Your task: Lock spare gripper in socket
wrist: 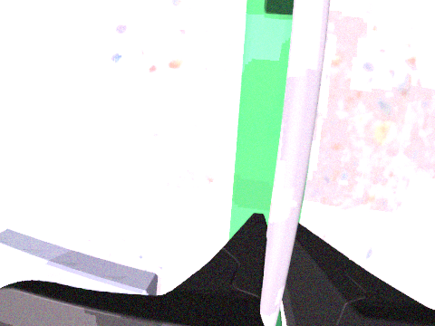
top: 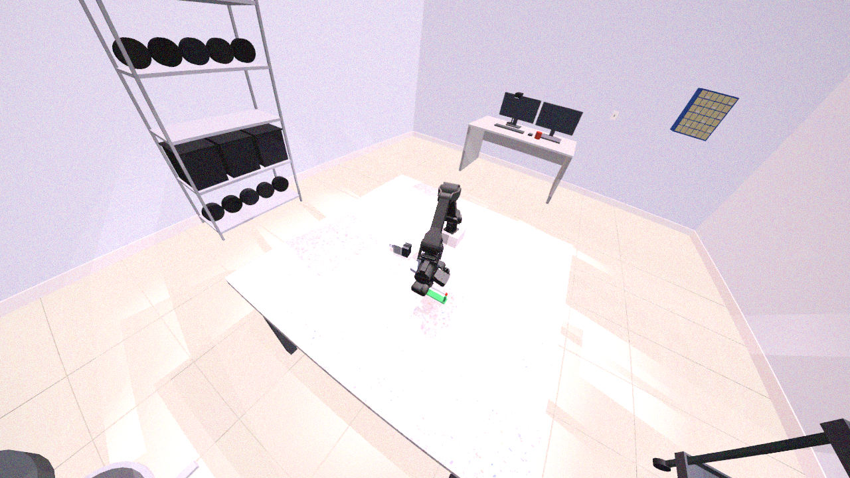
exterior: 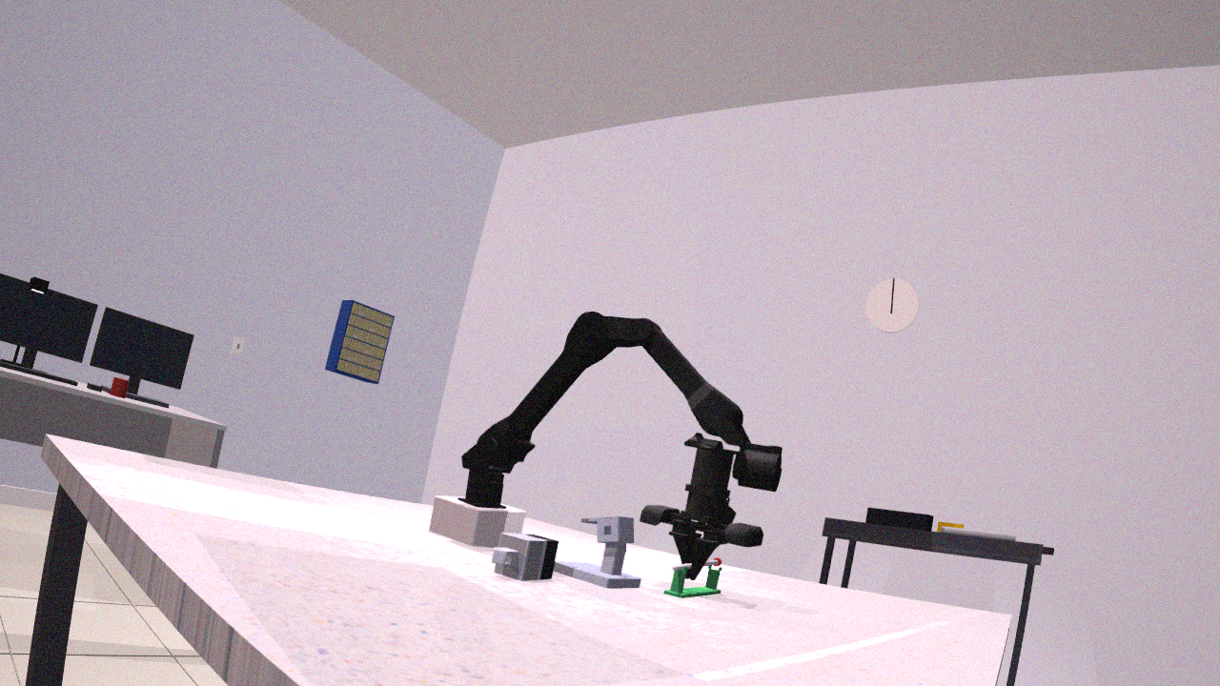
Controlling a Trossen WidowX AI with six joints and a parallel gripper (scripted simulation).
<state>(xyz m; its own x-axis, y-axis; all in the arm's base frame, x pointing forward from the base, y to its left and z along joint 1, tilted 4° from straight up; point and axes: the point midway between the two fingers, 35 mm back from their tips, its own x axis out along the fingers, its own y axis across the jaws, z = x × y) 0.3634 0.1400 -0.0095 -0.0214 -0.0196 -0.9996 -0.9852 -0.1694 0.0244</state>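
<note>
The cradle is 2 cm to the left of my gripper tip. Also, from my gripper tip: spare gripper (9 cm behind, 26 cm to the right); grey mount (9 cm behind, 10 cm to the right, 3 cm above).
</note>
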